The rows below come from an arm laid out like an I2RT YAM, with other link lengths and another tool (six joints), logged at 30 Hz.
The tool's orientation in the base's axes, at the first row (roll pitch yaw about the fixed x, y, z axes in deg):
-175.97, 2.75, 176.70
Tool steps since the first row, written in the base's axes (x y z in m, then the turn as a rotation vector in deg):
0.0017, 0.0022, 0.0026, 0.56, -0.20, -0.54
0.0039, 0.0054, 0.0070, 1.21, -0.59, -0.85
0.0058, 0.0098, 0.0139, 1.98, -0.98, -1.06
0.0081, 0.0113, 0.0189, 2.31, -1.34, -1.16
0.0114, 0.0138, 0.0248, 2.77, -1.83, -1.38
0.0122, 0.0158, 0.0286, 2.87, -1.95, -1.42
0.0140, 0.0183, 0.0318, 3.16, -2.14, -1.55
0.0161, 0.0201, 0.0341, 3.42, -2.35, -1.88
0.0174, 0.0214, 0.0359, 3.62, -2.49, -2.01
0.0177, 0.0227, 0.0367, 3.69, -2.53, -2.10
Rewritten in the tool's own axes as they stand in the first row. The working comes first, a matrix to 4 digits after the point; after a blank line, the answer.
The tool's axes in the first row as the columns of a matrix, in the base's axes (used below as rounded here):
-0.9972, 0.0608, 0.0437
0.0575, 0.9957, -0.0729
-0.0480, -0.0702, -0.9964

-0.0017, 0.0021, -0.0027, -0.54, -0.13, 0.58
-0.0039, 0.0051, -0.0072, -1.20, -0.45, 0.94
-0.0059, 0.0091, -0.0143, -1.98, -0.78, 1.21
-0.0083, 0.0104, -0.0193, -2.32, -1.11, 1.35
-0.0118, 0.0127, -0.0252, -2.80, -1.56, 1.63
-0.0126, 0.0145, -0.0291, -2.91, -1.67, 1.68
-0.0144, 0.0168, -0.0324, -3.20, -1.83, 1.84
-0.0165, 0.0186, -0.0347, -3.46, -2.00, 2.19
-0.0178, 0.0198, -0.0366, -3.66, -2.12, 2.34
-0.0181, 0.0211, -0.0374, -3.72, -2.15, 2.44

